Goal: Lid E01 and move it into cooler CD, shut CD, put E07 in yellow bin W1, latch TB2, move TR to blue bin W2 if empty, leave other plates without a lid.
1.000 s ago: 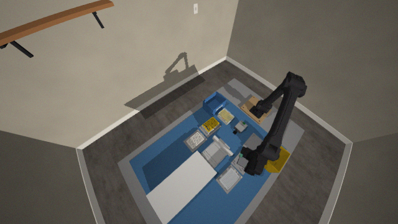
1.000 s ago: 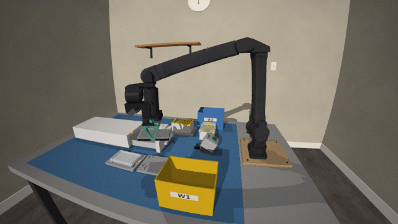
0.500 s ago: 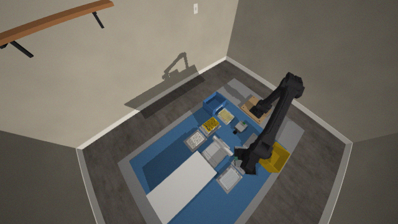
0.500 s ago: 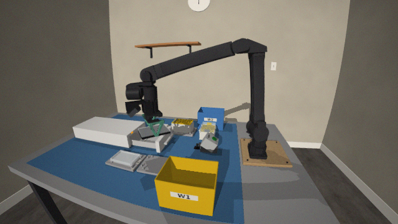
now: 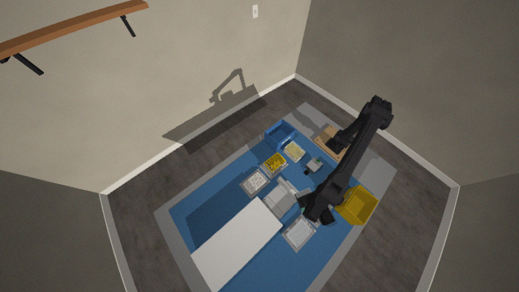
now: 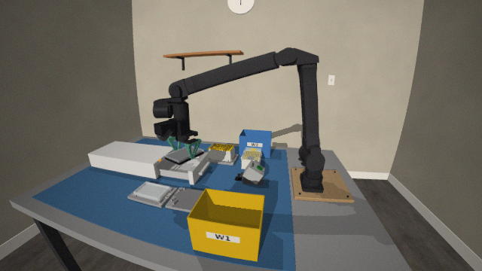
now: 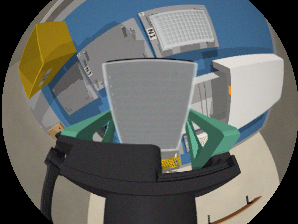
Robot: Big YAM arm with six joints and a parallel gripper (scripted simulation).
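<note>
The cooler drawer is 12 cm below my hand, 10 cm to the right of it and 10 cm ahead of it. From my hand the other things lie so: grey plate lid (right at my hand); then grey lid park nest (23 cm behind, 14 cm below, 7 cm to the left); then black plate (right at my hand).
</note>
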